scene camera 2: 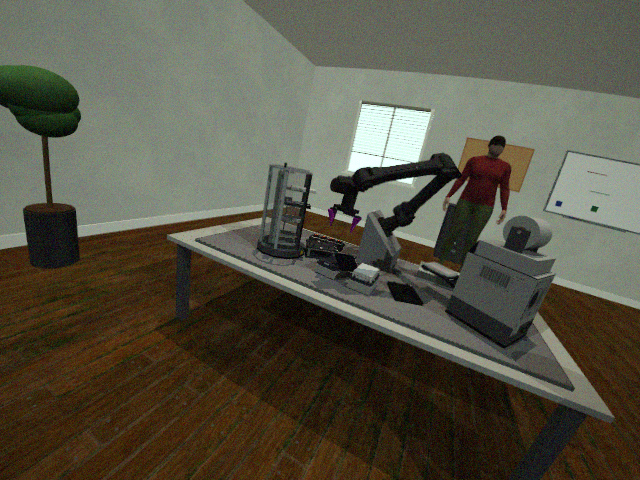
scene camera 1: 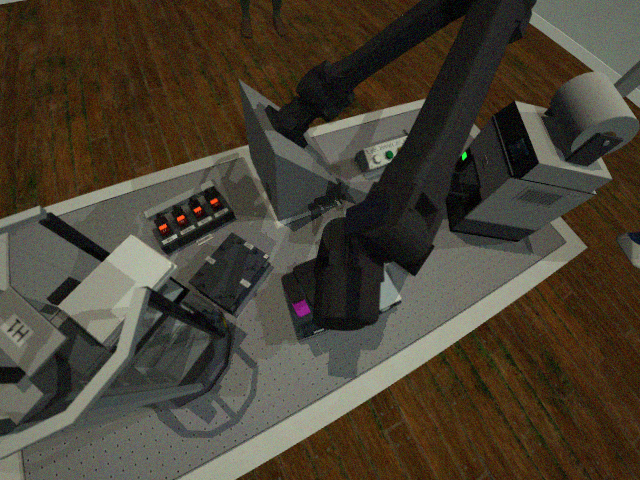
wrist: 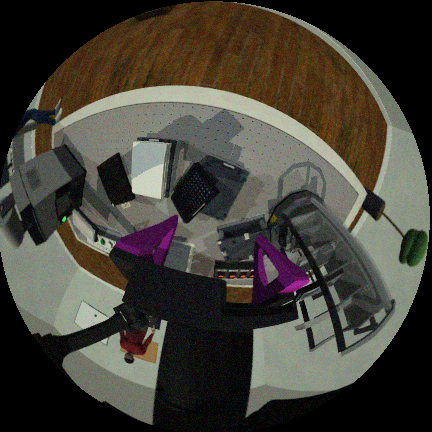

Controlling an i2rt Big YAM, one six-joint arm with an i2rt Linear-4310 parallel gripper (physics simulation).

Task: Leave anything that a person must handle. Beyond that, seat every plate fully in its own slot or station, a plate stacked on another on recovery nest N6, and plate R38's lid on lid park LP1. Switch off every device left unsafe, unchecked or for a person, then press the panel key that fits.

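Seen in the pictures: gripper, fingertip midpoint: [scene camera 2: 340, 229] [wrist: 218, 228]; arm's base, origin of the base link: [scene camera 2: 384, 227] [scene camera 1: 285, 129].
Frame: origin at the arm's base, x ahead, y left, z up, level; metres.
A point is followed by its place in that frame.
My gripper [scene camera 2: 342, 227] @(x 0.447, y -0.074, z 0.024 m) [wrist: 218, 228] @(x 0.447, y -0.074, z 0.024 m) is open and empty, high above the table; in scene camera 1 the arm hides most of it. Below it, a black plate with many wells [wrist: 195, 192] @(x 0.416, y -0.035, z -0.116 m) [scene camera 2: 345, 261] @(x 0.416, y -0.027, z -0.122 m) is tilted and turned, overhanging a dark grey station [wrist: 227, 192] @(x 0.430, y -0.106, z -0.141 m) [scene camera 2: 328, 270] @(x 0.498, y -0.062, z -0.149 m), not seated flat. A stack with a pale top [wrist: 150, 169] @(x 0.441, y 0.074, z -0.114 m) [scene camera 2: 366, 272] @(x 0.471, y 0.097, z -0.113 m) stands beside it. A flat black piece [wrist: 116, 180] @(x 0.356, y 0.234, z -0.181 m) [scene camera 2: 404, 292] @(x 0.359, y 0.257, z -0.181 m) lies past the stack. A row of orange-lit switches [scene camera 1: 193, 217] @(x 0.090, y -0.296, z -0.156 m) [wrist: 234, 272] @(x 0.099, y -0.281, z -0.147 m) is at the back. The key panel [scene camera 1: 381, 156] @(x 0.061, y 0.304, z -0.125 m) [wrist: 103, 242] @(x 0.061, y 0.330, z -0.128 m) is partly hidden by the arm in scene camera 1.
A tall round carousel [scene camera 2: 282, 211] @(x 0.511, y -0.354, z 0.035 m) [wrist: 340, 255] @(x 0.477, y -0.311, z 0.053 m) stands at one end, a grey machine with a roll on top [scene camera 1: 537, 180] @(x 0.387, y 0.496, z 0.084 m) [scene camera 2: 501, 284] @(x 0.428, y 0.573, z 0.013 m) at the other. A low dark station [scene camera 1: 232, 273] @(x 0.291, y -0.232, z -0.136 m) [wrist: 243, 237] @(x 0.316, y -0.204, z -0.136 m) lies before the switches. A person [scene camera 2: 485, 180] stands behind the table.
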